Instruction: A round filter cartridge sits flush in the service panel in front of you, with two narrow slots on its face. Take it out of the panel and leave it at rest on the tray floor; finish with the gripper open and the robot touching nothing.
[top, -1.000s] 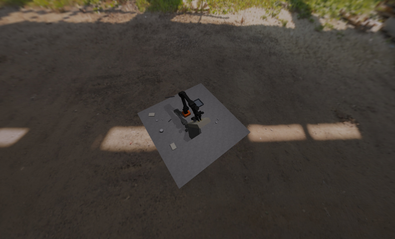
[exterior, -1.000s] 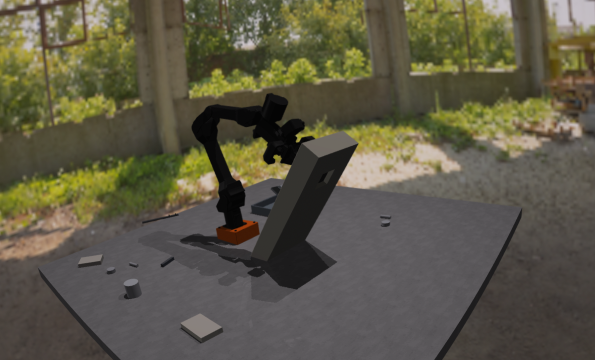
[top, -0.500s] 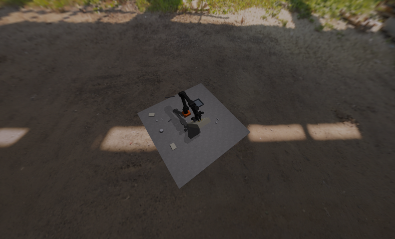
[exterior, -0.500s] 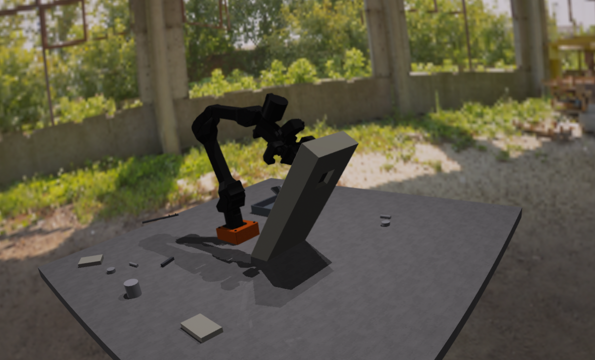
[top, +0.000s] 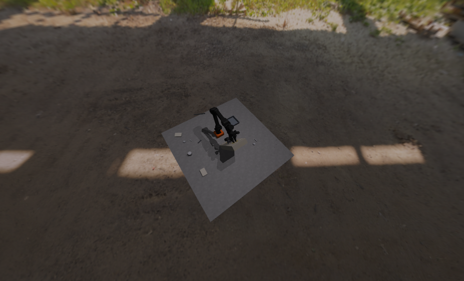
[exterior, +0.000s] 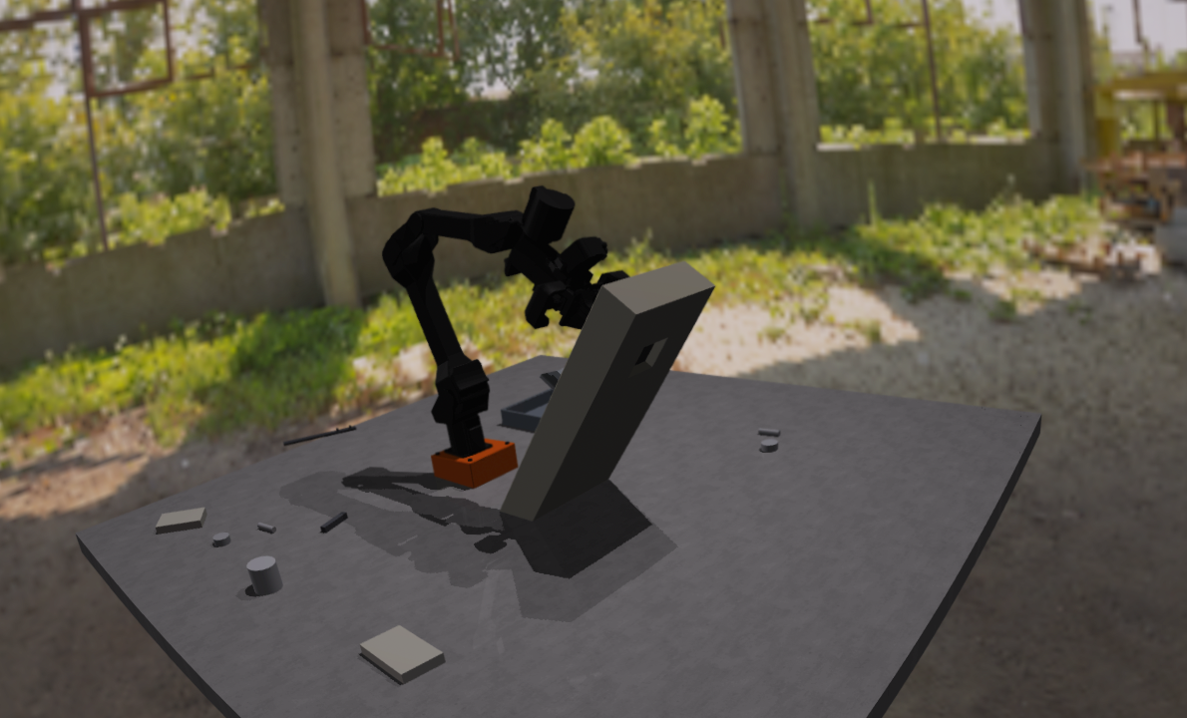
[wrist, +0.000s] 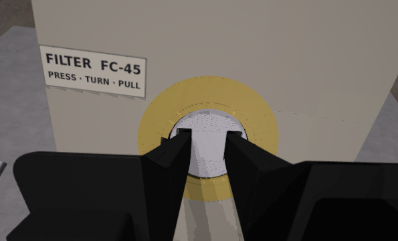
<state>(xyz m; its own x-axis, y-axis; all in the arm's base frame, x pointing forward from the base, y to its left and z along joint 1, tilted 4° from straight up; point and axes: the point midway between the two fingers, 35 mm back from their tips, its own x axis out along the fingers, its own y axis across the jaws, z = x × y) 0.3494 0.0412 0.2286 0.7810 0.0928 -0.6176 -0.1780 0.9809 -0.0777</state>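
The grey bracket is 9 cm below my gripper tip, 9 cm behind it and 1 cm to the right of it. From my gripper tip the other things lie so: dark rod (36 cm behind, 33 cm to the right, 27 cm below); blue-grey tray (46 cm behind, 26 cm below, 23 cm to the left); grey round filter cartridge (1 cm below, 1 cm ahead).
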